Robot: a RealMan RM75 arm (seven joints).
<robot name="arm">
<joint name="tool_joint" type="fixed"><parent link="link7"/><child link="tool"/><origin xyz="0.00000 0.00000 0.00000" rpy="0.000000 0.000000 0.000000"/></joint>
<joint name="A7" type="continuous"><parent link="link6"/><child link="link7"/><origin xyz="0.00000 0.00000 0.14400" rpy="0.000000 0.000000 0.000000"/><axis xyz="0 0 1"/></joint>
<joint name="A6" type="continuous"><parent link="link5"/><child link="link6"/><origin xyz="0.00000 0.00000 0.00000" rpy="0.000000 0.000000 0.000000"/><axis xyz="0 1 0"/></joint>
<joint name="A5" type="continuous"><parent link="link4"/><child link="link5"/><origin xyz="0.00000 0.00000 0.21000" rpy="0.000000 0.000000 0.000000"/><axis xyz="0 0 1"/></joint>
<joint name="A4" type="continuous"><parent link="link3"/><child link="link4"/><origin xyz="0.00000 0.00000 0.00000" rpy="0.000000 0.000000 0.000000"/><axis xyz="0 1 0"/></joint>
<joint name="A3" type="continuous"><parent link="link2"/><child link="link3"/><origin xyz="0.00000 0.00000 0.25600" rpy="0.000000 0.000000 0.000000"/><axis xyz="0 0 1"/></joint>
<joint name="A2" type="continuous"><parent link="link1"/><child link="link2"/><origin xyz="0.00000 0.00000 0.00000" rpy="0.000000 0.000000 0.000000"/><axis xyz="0 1 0"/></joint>
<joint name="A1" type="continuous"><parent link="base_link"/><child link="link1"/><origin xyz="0.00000 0.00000 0.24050" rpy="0.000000 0.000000 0.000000"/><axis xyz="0 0 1"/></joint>
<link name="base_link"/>
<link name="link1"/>
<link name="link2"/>
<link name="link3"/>
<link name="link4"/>
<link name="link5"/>
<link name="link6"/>
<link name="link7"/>
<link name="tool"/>
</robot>
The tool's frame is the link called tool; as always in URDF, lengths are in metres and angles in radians. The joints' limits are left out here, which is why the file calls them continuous.
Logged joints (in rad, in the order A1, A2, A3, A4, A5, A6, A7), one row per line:
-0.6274 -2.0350 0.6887 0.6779 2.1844 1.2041 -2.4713
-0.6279 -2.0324 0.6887 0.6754 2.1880 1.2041 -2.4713
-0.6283 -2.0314 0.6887 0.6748 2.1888 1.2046 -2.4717
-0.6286 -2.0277 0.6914 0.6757 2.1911 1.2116 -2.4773
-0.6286 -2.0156 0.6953 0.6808 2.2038 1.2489 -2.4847
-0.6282 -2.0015 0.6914 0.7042 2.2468 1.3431 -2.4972
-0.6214 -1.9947 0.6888 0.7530 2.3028 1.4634 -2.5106
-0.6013 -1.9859 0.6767 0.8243 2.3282 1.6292 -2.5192
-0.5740 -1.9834 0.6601 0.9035 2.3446 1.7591 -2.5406
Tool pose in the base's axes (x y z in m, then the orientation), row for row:
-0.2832 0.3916 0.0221 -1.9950 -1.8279 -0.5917
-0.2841 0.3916 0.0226 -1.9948 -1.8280 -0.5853
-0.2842 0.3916 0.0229 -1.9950 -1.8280 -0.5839
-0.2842 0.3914 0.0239 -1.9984 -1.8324 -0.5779
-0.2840 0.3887 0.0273 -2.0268 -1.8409 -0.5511
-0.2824 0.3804 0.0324 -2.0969 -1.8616 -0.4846
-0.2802 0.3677 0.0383 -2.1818 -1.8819 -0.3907
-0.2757 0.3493 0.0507 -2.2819 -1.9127 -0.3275
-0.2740 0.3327 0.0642 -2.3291 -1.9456 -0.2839
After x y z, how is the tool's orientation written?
As a rotation vector, in radians.
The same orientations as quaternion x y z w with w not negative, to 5 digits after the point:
-0.70787 -0.64858 -0.20995 0.18487
-0.70807 -0.64887 -0.20776 0.18557
-0.70817 -0.64889 -0.20727 0.18565
-0.70861 -0.64974 -0.20492 0.18363
-0.71469 -0.64914 -0.19433 0.17344
-0.72884 -0.64705 -0.16844 0.14746
-0.74524 -0.64280 -0.13345 0.11670
-0.75975 -0.63683 -0.10904 0.07300
-0.76329 -0.63761 -0.09304 0.04675

